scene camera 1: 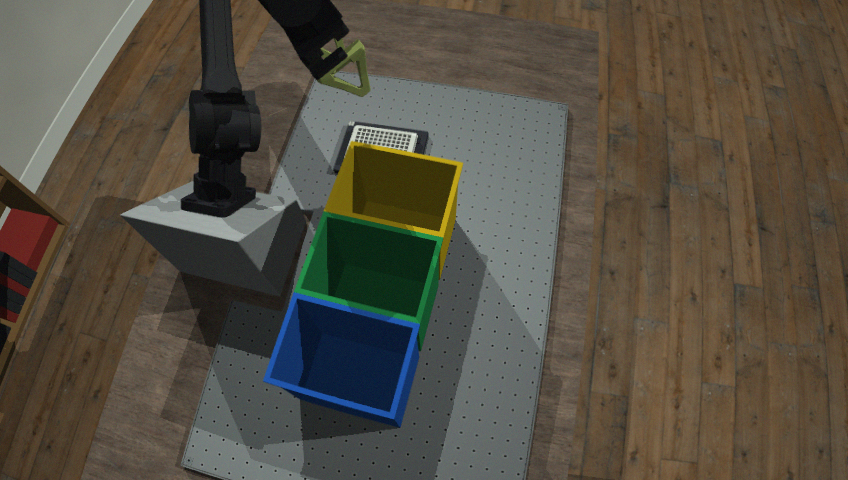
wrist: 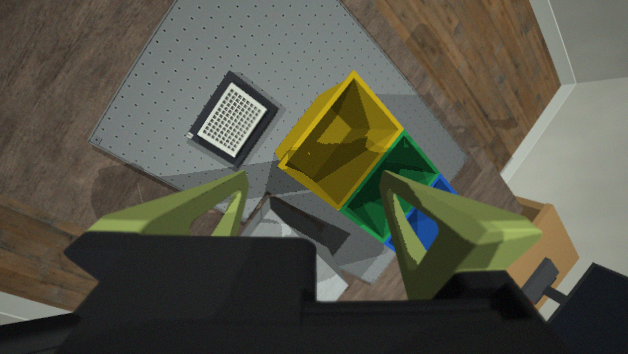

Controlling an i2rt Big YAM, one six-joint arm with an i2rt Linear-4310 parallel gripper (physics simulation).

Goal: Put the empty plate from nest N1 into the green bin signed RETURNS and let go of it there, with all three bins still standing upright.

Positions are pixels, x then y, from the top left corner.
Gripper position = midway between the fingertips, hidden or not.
My gripper shows in scene camera 1 [354, 77] and in the wrist view [314, 177]. A yellow bin shows in scene camera 1 and in the wrist view. A white gridded plate shows in scene camera 1 and in the wrist view. One and the same spot on the white gridded plate: [wrist: 236, 115] is [scene camera 1: 387, 147]. The same spot on the yellow bin: [scene camera 1: 412, 191] is [wrist: 305, 119].
